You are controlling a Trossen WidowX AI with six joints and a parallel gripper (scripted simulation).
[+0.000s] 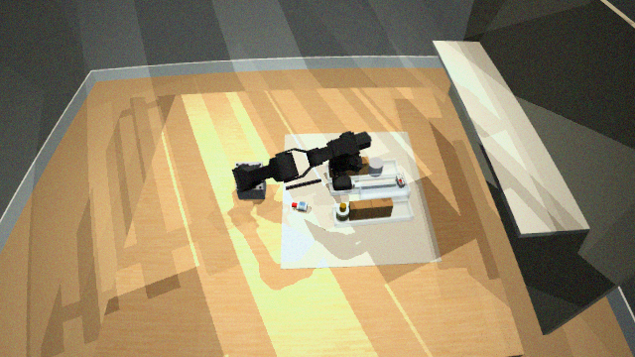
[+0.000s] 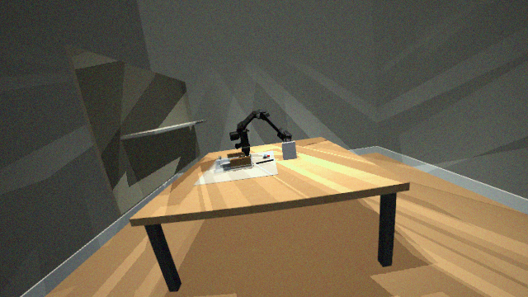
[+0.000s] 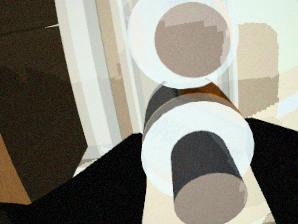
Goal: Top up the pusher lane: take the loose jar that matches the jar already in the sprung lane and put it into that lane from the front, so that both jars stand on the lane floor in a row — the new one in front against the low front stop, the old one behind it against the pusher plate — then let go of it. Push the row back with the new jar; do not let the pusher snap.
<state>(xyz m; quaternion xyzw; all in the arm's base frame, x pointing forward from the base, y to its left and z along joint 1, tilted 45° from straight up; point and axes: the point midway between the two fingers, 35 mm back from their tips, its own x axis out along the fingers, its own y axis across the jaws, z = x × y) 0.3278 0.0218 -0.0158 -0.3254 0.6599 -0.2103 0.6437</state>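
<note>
My gripper tip is now 60 mm short of the pale mat, 10 mm to the right of it and 50 mm above it. From my gripper tip the other things lie so: shelf: 500 mm ahead, 40 mm to the left, 320 mm above; then sprung lane: 140 mm ahead, 30 mm below; then black rod: 130 mm behind, 20 mm to the left, 40 mm below.
</note>
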